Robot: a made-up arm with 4 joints. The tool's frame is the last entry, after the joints.
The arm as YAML. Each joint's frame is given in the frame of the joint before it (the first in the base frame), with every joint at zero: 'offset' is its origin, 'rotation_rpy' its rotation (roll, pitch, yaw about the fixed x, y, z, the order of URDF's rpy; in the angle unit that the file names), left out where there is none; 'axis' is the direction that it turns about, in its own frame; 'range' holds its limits. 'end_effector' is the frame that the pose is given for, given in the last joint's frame.
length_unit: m
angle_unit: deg
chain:
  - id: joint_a
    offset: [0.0, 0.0, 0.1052]
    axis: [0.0, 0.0, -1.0]
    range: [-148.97, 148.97]
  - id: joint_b
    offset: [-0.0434, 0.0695, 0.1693]
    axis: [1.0, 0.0, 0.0]
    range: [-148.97, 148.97]
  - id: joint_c
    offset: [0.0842, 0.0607, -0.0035]
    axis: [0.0, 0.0, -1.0]
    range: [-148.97, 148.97]
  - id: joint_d
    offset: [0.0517, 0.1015, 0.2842]
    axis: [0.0, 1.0, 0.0]
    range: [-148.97, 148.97]
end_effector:
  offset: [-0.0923, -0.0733, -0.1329]
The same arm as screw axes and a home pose.
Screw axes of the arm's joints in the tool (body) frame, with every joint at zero. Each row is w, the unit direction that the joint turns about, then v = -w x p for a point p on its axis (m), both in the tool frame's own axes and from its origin. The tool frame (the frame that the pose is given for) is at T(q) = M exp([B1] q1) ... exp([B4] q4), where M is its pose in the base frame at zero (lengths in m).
B1 = (0, 0, -1, 0.1584, -0.0002, 0)
B2 = (1, 0, 0, 0, -0.1478, 0.0889)
B3 = (0, 0, -1, 0.0282, 0.0406, 0)
B4 = (0, 1, 0, -0.1329, 0, 0.0923)
M: xyz 0.0002 0.1584 0.4223 (m) rpy 0 0 0 (rad, as in URDF)
Joint limits (rad, base to tool): -2.6..2.6 -2.6..2.6 -2.6..2.6 -2.6..2.6

